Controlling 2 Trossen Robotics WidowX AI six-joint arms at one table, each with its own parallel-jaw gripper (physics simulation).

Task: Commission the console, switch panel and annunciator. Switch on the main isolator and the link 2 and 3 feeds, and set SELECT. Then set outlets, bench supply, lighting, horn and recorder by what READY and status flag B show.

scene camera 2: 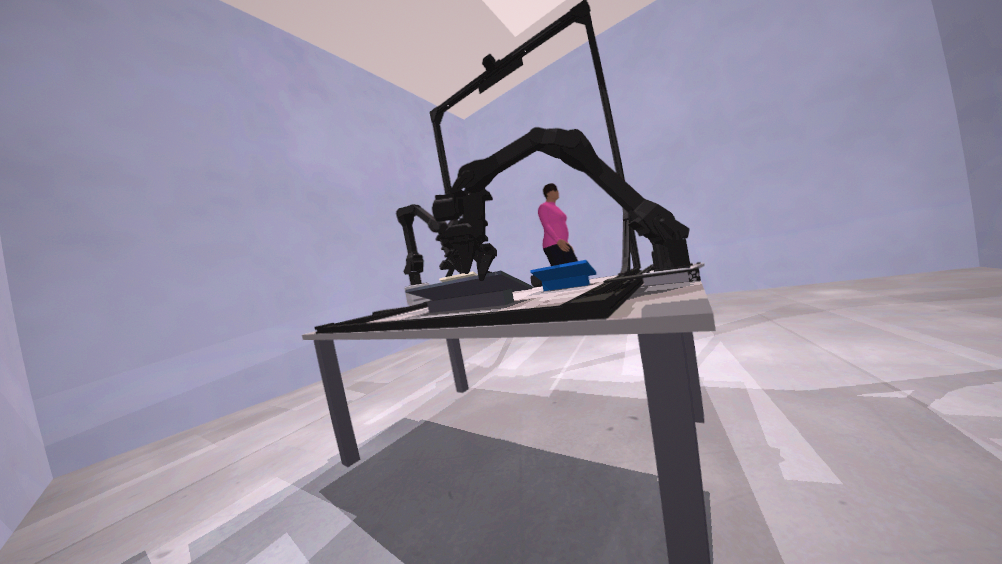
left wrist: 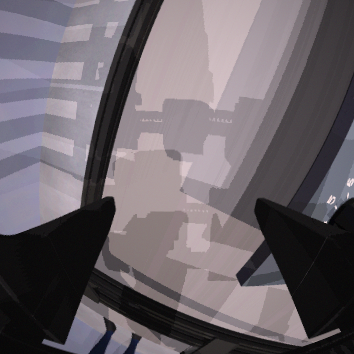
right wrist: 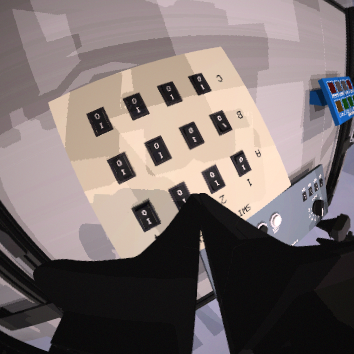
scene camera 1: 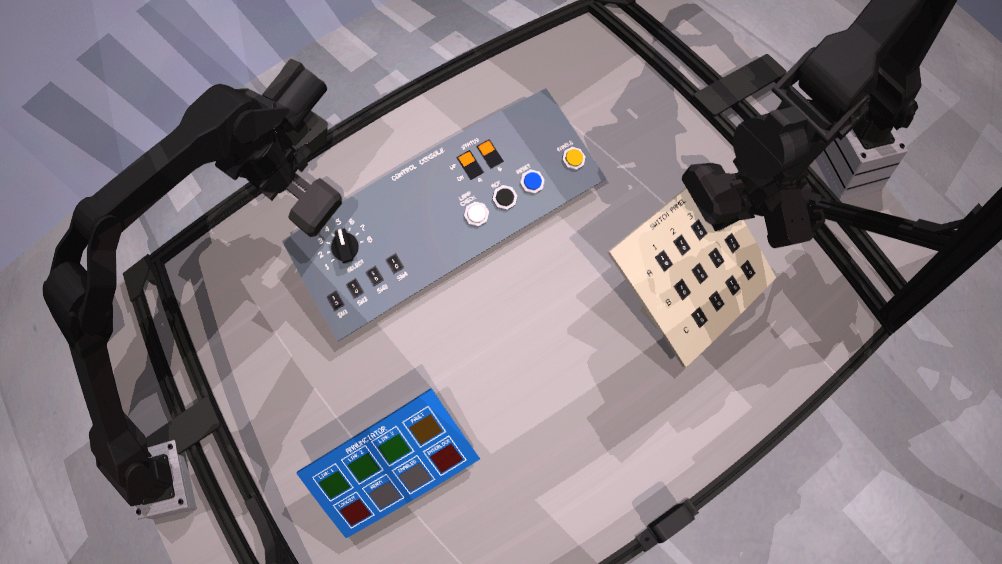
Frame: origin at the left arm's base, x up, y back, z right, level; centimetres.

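Seen in the pictures: left gripper, between the fingertips: (scene camera 2: 474, 277) (left wrist: 185, 204) (right wrist: 314, 230) (scene camera 1: 291, 196); right gripper, between the fingertips: (scene camera 2: 460, 272) (right wrist: 197, 199) (scene camera 1: 715, 227); left arm's base, origin of its link: (scene camera 2: 673, 268) (scene camera 1: 154, 479); right arm's base, origin of its link: (scene camera 2: 416, 284) (scene camera 1: 869, 128).
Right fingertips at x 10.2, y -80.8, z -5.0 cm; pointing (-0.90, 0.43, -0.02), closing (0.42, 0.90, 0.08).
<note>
Pixels of each thing's top centre, then the offset from my right fingertips to it. "spot": a spot on its surface instead.
- grey console, a spot on its surface: (scene camera 1: 434, 238) spot: dx -7.6, dy +31.1, dz -14.2 cm
- black SELECT knob, centre of its top: (scene camera 1: 340, 239) (right wrist: 324, 210) dx -2.9, dy +42.2, dz -15.9 cm
- Status flag A, a spot on its surface: (scene camera 1: 469, 164) spot: dx -5.2, dy +23.9, dz -21.6 cm
- status flag B, a spot on its surface: (scene camera 1: 490, 152) spot: dx -5.1, dy +20.8, dz -22.4 cm
- blue annunciator, centre of its top: (scene camera 1: 375, 455) (scene camera 2: 560, 264) dx -4.8, dy +45.2, dz +10.9 cm
- white button, centre of its top: (scene camera 1: 476, 210) (right wrist: 278, 222) dx -6.3, dy +25.1, dz -15.3 cm
- black button, centre of its top: (scene camera 1: 504, 194) dx -6.3, dy +21.0, dz -16.3 cm
- blue button, centre of its top: (scene camera 1: 532, 178) dx -6.3, dy +16.9, dz -17.4 cm
- yellow button, centre of its top: (scene camera 1: 574, 154) dx -6.3, dy +10.5, dz -18.9 cm
The grey console (scene camera 1: 434, 238) (scene camera 2: 473, 285) (right wrist: 295, 215) has a black SELECT knob (scene camera 1: 344, 245) pointing about at 5. Status flag A (scene camera 1: 469, 164) and status flag B (scene camera 1: 490, 152) show orange in their upper halves. The blue annunciator (scene camera 1: 429, 397) (scene camera 2: 566, 274) has dark green, amber and red windows; its READY window (scene camera 1: 384, 493) is grey. My left gripper (scene camera 1: 308, 147) (left wrist: 185, 204) is open and empty by the console's left end. My right gripper (right wrist: 197, 199) is shut and empty above the beige switch panel (scene camera 1: 683, 343) (right wrist: 87, 155), hiding part of row A. The small rockers' positions are unclear.
A white button (scene camera 1: 476, 212), black button (scene camera 1: 504, 196), blue button (scene camera 1: 531, 181) and yellow button (scene camera 1: 573, 157) sit on the console. Black frame rails edge the table. A person in pink (scene camera 2: 553, 224) stands behind the table in scene camera 2.
</note>
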